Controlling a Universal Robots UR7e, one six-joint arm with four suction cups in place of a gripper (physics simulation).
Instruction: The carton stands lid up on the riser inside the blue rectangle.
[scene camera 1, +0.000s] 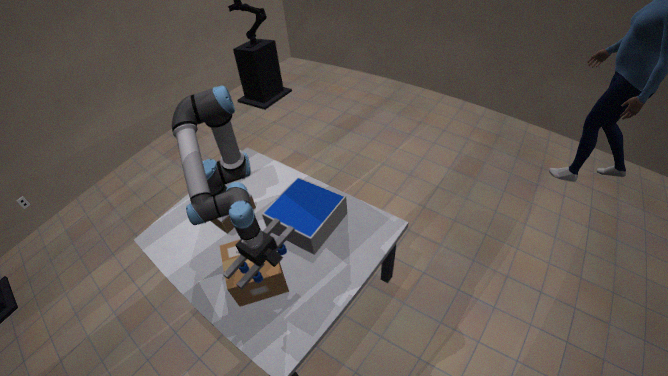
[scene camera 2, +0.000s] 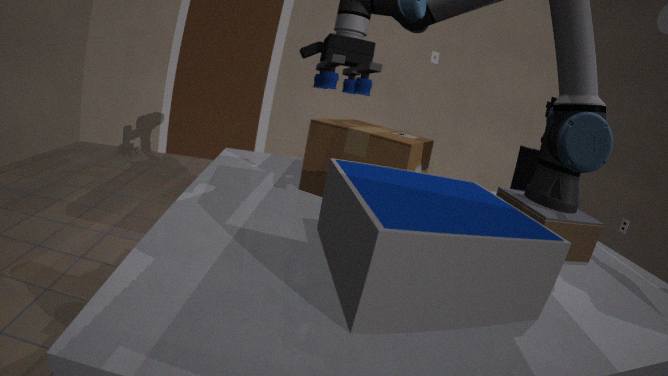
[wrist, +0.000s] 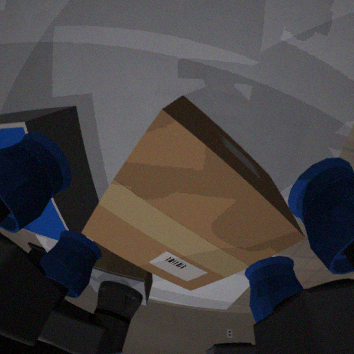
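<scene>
The brown carton (scene camera 1: 272, 294) (scene camera 2: 320, 150) (wrist: 170, 170) stands upright on the table beside the riser, with its tape strip and barcode label on top. The grey riser (scene camera 1: 332, 226) (scene camera 2: 450, 280) (wrist: 75, 165) stands on the table. The blue rectangle (scene camera 1: 305, 206) (scene camera 2: 440, 205) (wrist: 50, 221) covers its top inside a pale rim and carries no carton. My gripper (scene camera 1: 262, 260) (scene camera 2: 346, 85) (wrist: 175, 235) is open and holds nothing. Its blue cups point down above the carton, with a visible gap in the scene camera 2 view. The fourth cup is hidden in the scene camera 1 view.
My arm's base stands on a brown block (scene camera 1: 224, 222) (scene camera 2: 576, 242) on the white table (scene camera 1: 320, 310) (scene camera 2: 240, 300). A black pedestal (scene camera 1: 260, 70) with a small dark arm stands beyond the table. A person (scene camera 1: 607, 100) stands at the far right.
</scene>
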